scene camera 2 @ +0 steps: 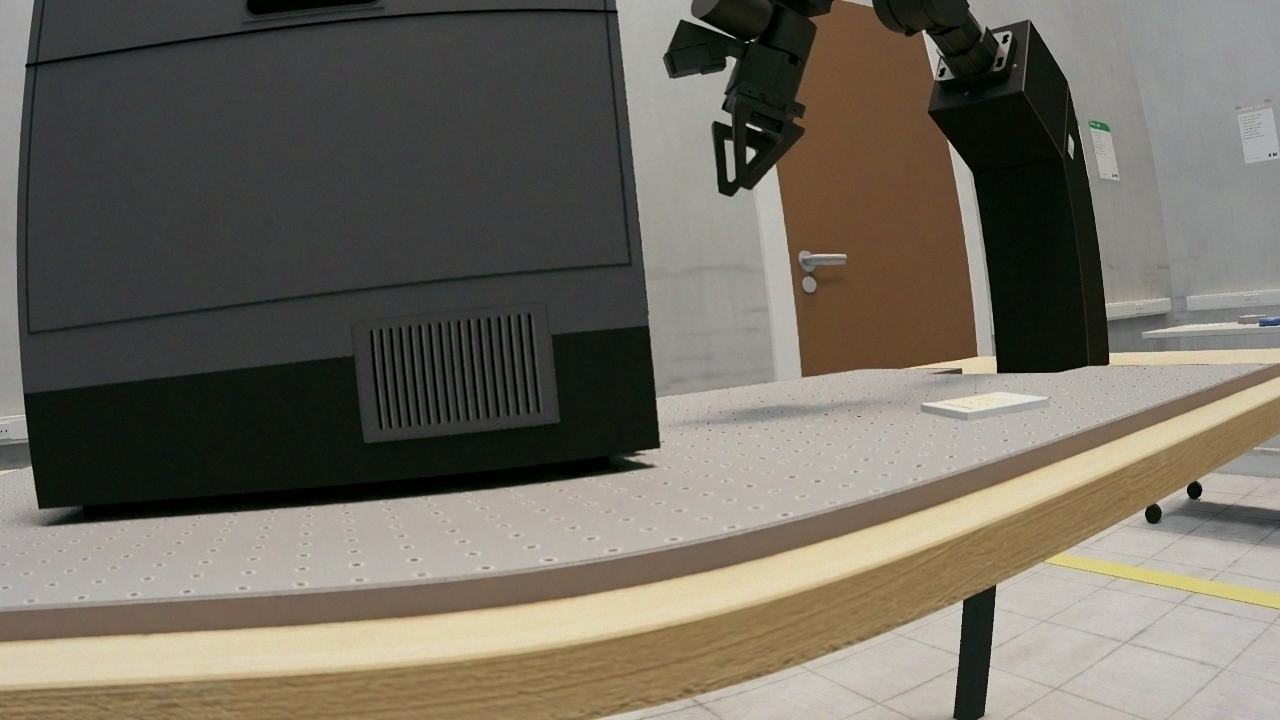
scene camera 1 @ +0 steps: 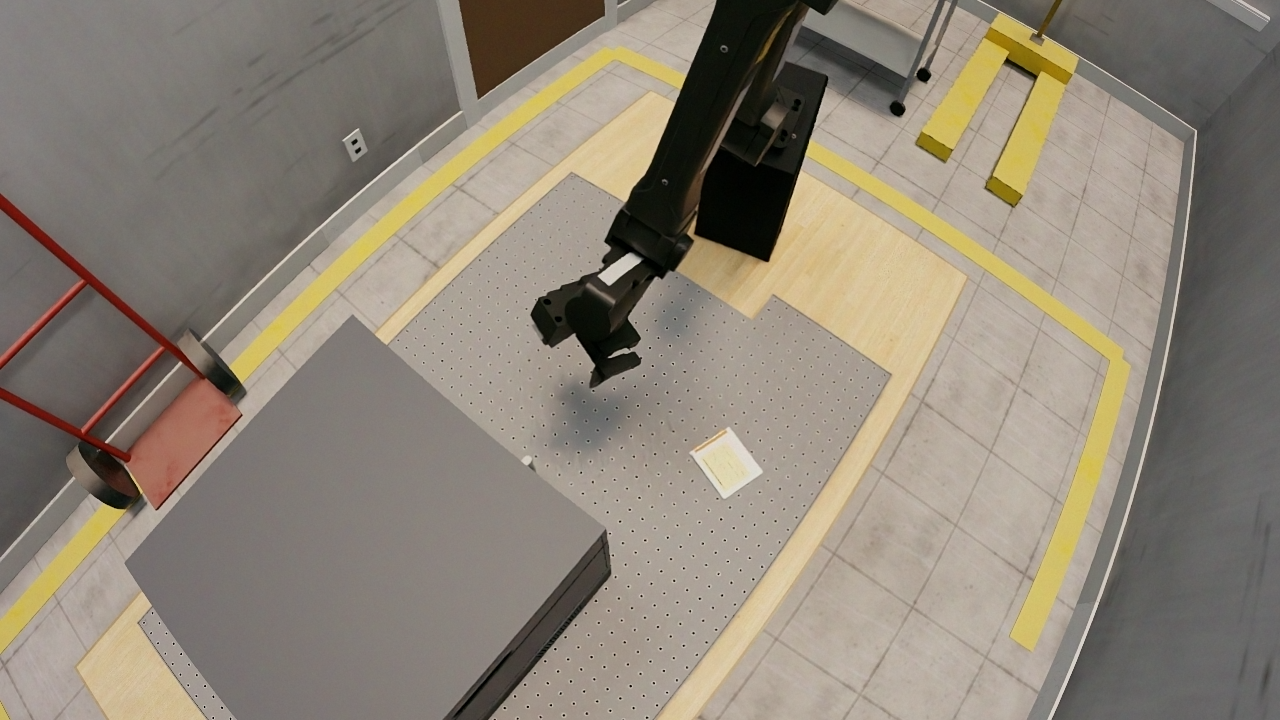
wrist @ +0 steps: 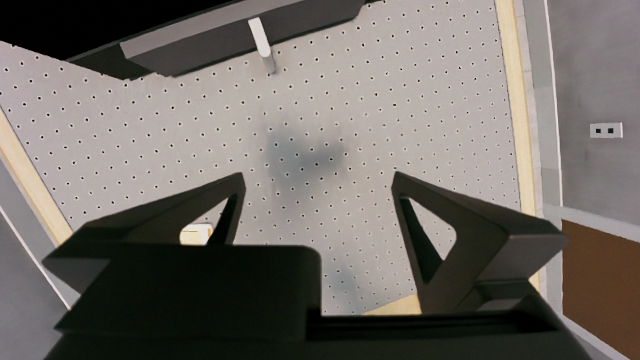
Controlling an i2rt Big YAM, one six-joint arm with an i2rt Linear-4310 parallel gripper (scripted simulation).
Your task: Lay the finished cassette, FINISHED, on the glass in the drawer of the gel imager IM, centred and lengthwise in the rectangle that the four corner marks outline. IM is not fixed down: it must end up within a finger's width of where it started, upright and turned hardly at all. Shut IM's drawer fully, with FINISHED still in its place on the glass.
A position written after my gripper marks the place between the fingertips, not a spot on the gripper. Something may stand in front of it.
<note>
I see my gripper (scene camera 2: 733, 191), a gel imager IM (scene camera 2: 254, 253) and a finished cassette (scene camera 1: 723, 459).
The gel imager IM is seen too in scene camera 1 (scene camera 1: 361, 541) and in the wrist view (wrist: 93, 42). The finished cassette shows as well in scene camera 2 (scene camera 2: 981, 406). My gripper shows as well in scene camera 1 (scene camera 1: 574, 358) and in the wrist view (wrist: 318, 180).
</note>
